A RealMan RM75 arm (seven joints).
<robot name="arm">
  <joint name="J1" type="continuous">
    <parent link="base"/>
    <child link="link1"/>
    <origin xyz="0 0 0.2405"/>
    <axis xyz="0 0 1"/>
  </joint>
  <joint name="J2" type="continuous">
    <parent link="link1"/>
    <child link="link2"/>
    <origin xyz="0 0 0" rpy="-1.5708 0 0"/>
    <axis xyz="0 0 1"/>
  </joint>
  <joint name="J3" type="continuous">
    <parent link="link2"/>
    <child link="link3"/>
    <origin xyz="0 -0.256 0" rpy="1.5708 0 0"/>
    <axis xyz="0 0 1"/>
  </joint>
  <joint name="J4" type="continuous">
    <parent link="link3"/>
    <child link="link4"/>
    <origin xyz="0 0 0" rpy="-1.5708 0 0"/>
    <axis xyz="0 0 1"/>
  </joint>
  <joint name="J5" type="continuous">
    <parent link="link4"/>
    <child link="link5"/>
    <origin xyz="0 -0.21 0" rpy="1.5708 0 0"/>
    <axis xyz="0 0 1"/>
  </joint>
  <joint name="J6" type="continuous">
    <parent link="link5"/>
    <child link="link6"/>
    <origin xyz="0 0 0" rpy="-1.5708 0 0"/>
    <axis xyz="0 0 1"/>
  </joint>
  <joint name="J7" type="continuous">
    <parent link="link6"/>
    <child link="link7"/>
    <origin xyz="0 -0.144 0" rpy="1.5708 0 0"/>
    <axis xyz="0 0 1"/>
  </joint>
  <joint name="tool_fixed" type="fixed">
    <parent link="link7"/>
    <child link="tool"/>
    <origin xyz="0 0 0"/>
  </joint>
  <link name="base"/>
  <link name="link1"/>
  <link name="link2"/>
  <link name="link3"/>
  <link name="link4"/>
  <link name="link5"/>
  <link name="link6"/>
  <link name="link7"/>
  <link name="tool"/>
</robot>
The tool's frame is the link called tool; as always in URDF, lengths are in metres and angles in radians. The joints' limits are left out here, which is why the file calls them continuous.
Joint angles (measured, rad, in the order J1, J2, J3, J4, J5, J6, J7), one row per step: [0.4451, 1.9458, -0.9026, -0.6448, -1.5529, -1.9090, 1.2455]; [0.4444, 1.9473, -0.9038, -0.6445, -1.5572, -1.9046, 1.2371]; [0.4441, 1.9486, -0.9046, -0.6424, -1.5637, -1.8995, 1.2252]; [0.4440, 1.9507, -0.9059, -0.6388, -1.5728, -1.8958, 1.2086]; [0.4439, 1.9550, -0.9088, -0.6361, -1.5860, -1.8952, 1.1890]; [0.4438, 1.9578, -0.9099, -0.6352, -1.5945, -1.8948, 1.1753]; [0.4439, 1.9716, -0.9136, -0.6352, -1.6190, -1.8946, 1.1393]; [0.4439, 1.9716, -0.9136, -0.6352, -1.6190, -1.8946, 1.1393]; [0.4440, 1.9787, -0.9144, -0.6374, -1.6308, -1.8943, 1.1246]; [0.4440, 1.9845, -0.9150, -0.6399, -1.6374, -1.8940, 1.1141]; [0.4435, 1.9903, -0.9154, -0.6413, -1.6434, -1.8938, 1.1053]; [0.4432, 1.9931, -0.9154, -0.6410, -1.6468, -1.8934, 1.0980]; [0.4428, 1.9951, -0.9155, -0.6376, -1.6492, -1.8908, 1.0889]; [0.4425, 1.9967, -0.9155, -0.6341, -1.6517, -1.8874, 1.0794]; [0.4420, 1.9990, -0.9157, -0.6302, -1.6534, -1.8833, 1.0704]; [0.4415, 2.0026, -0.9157, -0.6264, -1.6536, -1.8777, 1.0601]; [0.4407, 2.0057, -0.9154, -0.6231, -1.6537, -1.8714, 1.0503]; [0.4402, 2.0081, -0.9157, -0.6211, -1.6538, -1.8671, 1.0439]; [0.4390, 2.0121, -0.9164, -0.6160, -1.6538, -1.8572, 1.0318]
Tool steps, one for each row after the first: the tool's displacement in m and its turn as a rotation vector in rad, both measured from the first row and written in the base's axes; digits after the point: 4 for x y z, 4 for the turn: [0.0005, 0.0000, -0.0012, 0.0042, -0.0055, 0.0021]; [0.0014, -0.0001, -0.0028, 0.0094, -0.0128, 0.0051]; [0.0024, -0.0006, -0.0051, 0.0138, -0.0212, 0.0116]; [0.0030, -0.0021, -0.0085, 0.0142, -0.0310, 0.0237]; [0.0033, -0.0029, -0.0105, 0.0162, -0.0374, 0.0326]; [0.0028, -0.0058, -0.0180, 0.0174, -0.0507, 0.0595]; [0.0028, -0.0058, -0.0180, 0.0174, -0.0507, 0.0595]; [0.0022, -0.0069, -0.0213, 0.0180, -0.0567, 0.0718]; [0.0015, -0.0077, -0.0236, 0.0199, -0.0594, 0.0813]; [0.0009, -0.0086, -0.0260, 0.0205, -0.0607, 0.0882]; [0.0008, -0.0091, -0.0273, 0.0224, -0.0617, 0.0928]; [0.0012, -0.0094, -0.0287, 0.0259, -0.0628, 0.0949]; [0.0017, -0.0097, -0.0300, 0.0302, -0.0647, 0.0968]; [0.0021, -0.0099, -0.0315, 0.0344, -0.0655, 0.0975]; [0.0023, -0.0100, -0.0334, 0.0410, -0.0649, 0.0981]; [0.0026, -0.0099, -0.0350, 0.0484, -0.0652, 0.0977]; [0.0027, -0.0099, -0.0363, 0.0529, -0.0655, 0.0977]; [0.0032, -0.0098, -0.0387, 0.0617, -0.0668, 0.0955]
